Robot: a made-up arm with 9 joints.
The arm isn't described. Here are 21 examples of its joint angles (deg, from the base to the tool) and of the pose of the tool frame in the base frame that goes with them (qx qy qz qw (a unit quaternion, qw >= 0); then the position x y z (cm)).
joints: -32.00 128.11 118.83 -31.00 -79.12 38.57 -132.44 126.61 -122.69
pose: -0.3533 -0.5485 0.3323 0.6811 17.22 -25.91 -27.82
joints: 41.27 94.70 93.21 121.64 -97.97 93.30 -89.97 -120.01 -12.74
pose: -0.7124 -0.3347 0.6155 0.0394 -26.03 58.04 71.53
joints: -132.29 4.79 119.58 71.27 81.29 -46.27 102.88 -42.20 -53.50
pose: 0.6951 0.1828 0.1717 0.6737 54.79 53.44 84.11
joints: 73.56 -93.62 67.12 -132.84 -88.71 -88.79 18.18 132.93 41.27
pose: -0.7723 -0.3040 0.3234 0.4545 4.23 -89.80 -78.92
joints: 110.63 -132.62 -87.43 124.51 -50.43 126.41 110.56 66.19 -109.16
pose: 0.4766 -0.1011 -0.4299 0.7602 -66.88 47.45 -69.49
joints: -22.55 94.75 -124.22 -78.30 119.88 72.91 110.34 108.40 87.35
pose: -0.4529 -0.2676 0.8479 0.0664 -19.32 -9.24 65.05
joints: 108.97 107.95 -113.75 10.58 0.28 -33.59 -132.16 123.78 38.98
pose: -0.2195 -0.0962 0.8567 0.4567 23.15 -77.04 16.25
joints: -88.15 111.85 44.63 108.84 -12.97 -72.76 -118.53 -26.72 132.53
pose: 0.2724 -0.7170 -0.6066 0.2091 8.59 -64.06 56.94
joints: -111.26 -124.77 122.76 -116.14 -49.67 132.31 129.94 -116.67 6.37
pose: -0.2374 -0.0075 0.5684 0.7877 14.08 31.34 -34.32
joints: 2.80 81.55 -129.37 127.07 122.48 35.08 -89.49 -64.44 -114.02
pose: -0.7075 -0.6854 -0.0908 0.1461 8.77 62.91 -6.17
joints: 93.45 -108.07 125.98 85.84 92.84 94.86 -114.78 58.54 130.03
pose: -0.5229 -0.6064 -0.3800 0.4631 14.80 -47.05 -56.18
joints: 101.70 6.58 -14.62 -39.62 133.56 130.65 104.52 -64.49 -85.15
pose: -0.6087 0.5157 0.4580 0.3921 8.13 -103.65 21.33
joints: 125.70 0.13 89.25 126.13 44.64 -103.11 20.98 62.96 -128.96
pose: -0.3986 -0.3706 0.2845 0.7892 51.68 -45.46 84.66
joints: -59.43 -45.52 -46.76 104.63 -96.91 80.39 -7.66 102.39 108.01
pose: -0.0683 -0.8560 -0.5105 0.0434 -21.59 58.73 10.14
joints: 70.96 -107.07 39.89 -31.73 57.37 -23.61 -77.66 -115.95 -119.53
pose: -0.9511 0.0650 0.3016 0.0134 -83.50 -52.72 -28.01
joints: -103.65 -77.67 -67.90 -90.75 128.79 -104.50 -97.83 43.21 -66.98
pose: 0.1787 -0.7061 -0.5957 0.3387 -18.67 -5.24 -67.21
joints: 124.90 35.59 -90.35 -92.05 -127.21 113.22 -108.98 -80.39 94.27
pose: -0.7344 -0.1824 -0.5087 0.4106 -38.76 -88.97 9.85
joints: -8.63 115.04 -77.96 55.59 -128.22 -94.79 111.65 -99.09 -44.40
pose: -0.3235 0.0242 0.7804 0.5345 -50.29 6.62 -0.91
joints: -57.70 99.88 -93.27 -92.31 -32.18 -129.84 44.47 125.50 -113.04
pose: 0.7443 -0.0313 -0.4572 0.4858 7.98 108.68 -16.67
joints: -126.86 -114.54 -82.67 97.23 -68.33 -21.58 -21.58 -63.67 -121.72
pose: 0.6012 -0.5682 0.1821 0.5316 -27.98 15.66 -29.37
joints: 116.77 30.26 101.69 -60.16 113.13 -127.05 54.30 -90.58 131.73
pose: -0.3510 -0.7525 0.5184 0.2045 -42.99 -92.08 95.74
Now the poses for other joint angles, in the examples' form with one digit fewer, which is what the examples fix.
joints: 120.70 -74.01 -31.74 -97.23 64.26 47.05 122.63 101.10 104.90
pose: 0.032 0.179 0.784 0.594 11.2 -49.7 46.0
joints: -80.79 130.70 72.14 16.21 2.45 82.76 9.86 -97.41 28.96
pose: 0.023 0.253 0.967 0.037 107.9 -48.1 12.1
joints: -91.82 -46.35 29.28 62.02 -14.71 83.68 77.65 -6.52 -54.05
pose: 0.315 0.096 -0.255 0.909 34.3 104.3 -26.2
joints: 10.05 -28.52 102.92 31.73 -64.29 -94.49 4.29 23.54 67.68
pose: 0.513 0.150 0.813 0.230 -47.1 63.7 58.4
